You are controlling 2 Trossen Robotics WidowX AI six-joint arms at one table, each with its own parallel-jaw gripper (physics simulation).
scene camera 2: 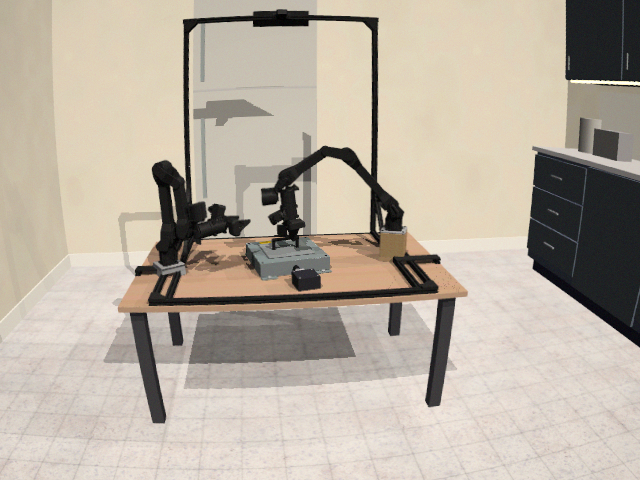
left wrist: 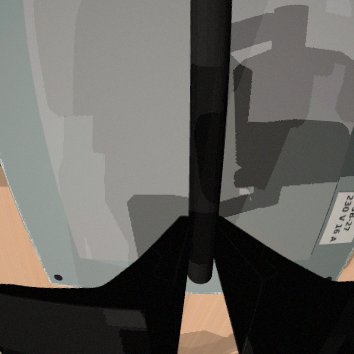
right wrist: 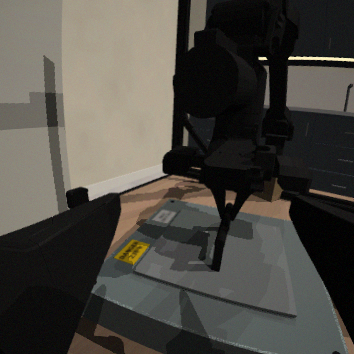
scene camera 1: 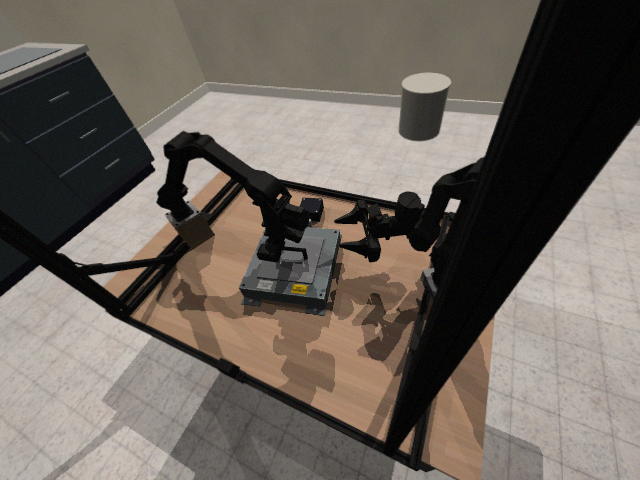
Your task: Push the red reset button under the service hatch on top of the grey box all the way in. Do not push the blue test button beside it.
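Note:
The grey box stands on the table. Its hatch appears to lie flat on top, with a black bar handle. My left gripper points down and is shut on the handle. My right gripper is open and empty, beside and above the box, facing the handle. The red and blue buttons do not show in any view.
A small black box stands close to the grey box. A yellow label and a white label lie along one edge of its top. A black frame rises at the table's edge.

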